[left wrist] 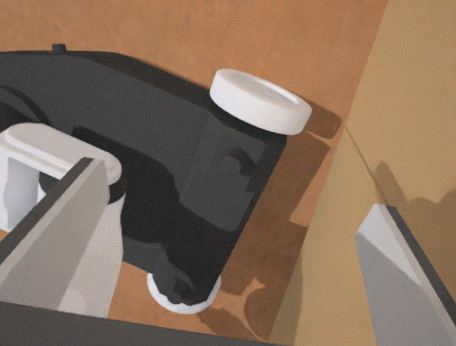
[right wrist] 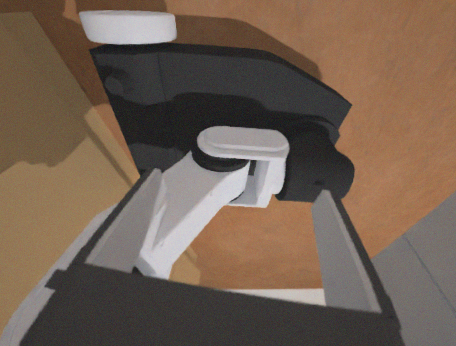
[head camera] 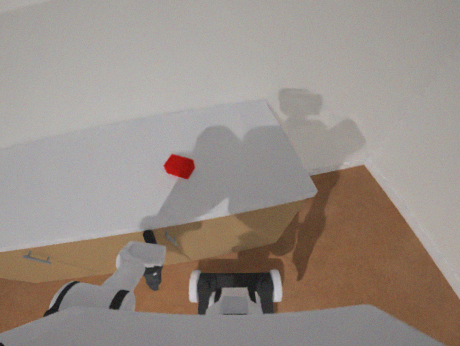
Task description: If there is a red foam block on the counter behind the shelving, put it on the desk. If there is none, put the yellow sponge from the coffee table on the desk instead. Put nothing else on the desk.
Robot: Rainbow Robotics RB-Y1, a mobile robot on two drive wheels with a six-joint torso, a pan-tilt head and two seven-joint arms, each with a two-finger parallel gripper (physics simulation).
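Pixels of known places: left gripper, fingertip midpoint: [left wrist: 237,199]; right gripper, fingertip midpoint: [right wrist: 237,188]; robot's base, origin of the base link: [head camera: 235,286].
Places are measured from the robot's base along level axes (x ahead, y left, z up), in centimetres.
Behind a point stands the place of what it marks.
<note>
A red foam block [head camera: 179,166] @(z 95.6, x 33.7, y 18.8 cm) lies on the white counter top [head camera: 75,190] @(z 91.1, x 26.6, y 62.1 cm), left of the robot's shadow in the head view. My left gripper [head camera: 152,257] [left wrist: 237,199] @(z 60.3, x 1.3, y 33.9 cm) is open and empty; in the head view it is beside the counter's front edge, nearer the robot than the block and apart from it. My right gripper [right wrist: 237,188] @(z 53.6, x -24.7, y -22.1 cm) is open and empty, over the floor and the robot's own base; it does not show in the head view. The yellow sponge, coffee table, desk and shelving do not show.
The counter's wooden front [head camera: 215,232] @(z 65.6, x 19.7, y 8.3 cm) [left wrist: 400,100] @(z 35.6, x 13.8, y 37.9 cm) [right wrist: 30,200] @(z 40.1, x 20.7, y 3.2 cm), with metal handles, stands close before the robot's wheeled base [head camera: 235,285] @(z 19.1, x 0.1, y -0.2 cm) [left wrist: 150,95] @(z 16.9, x -19.2, y 20.8 cm) [right wrist: 200,70] @(z 16.9, x -16.7, y -19.5 cm). Brown floor [head camera: 360,225] @(z 0.1, x 41.4, y -110.1 cm) lies right of the counter's end. Walls [head camera: 150,60] @(z 117.6, x 74.9, y 34.1 cm) rise behind and at the right.
</note>
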